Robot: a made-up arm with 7 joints. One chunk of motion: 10 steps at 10 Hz.
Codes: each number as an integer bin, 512 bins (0 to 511) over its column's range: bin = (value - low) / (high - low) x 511, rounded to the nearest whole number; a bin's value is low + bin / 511 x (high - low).
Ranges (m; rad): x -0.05..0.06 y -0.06..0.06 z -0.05..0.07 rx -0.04..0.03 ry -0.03..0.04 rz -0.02..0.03
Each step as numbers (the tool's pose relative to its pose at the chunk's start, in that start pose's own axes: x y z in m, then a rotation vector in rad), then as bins.
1 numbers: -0.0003 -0.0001 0.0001 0.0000 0.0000 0.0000
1 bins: 231 255 213 292 219 204
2 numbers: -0.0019 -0.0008 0.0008 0.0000 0.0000 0.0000
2 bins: 223 252 216 292 219 204
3 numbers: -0.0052 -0.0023 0.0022 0.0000 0.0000 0.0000
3 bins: 208 246 222 292 219 204
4 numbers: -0.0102 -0.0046 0.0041 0.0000 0.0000 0.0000
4 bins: 185 236 230 292 219 204
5 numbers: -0.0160 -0.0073 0.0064 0.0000 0.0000 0.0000
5 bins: 158 224 240 292 219 204
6 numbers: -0.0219 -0.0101 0.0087 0.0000 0.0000 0.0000
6 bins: 131 212 250 292 219 204
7 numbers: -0.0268 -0.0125 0.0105 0.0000 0.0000 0.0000
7 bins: 108 202 258 292 219 204
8 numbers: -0.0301 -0.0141 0.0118 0.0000 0.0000 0.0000
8 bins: 92 195 263 292 219 204
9 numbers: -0.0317 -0.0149 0.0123 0.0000 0.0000 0.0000
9 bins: 85 192 265 292 219 204
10 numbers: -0.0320 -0.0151 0.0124 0.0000 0.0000 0.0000
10 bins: 84 191 266 292 219 204
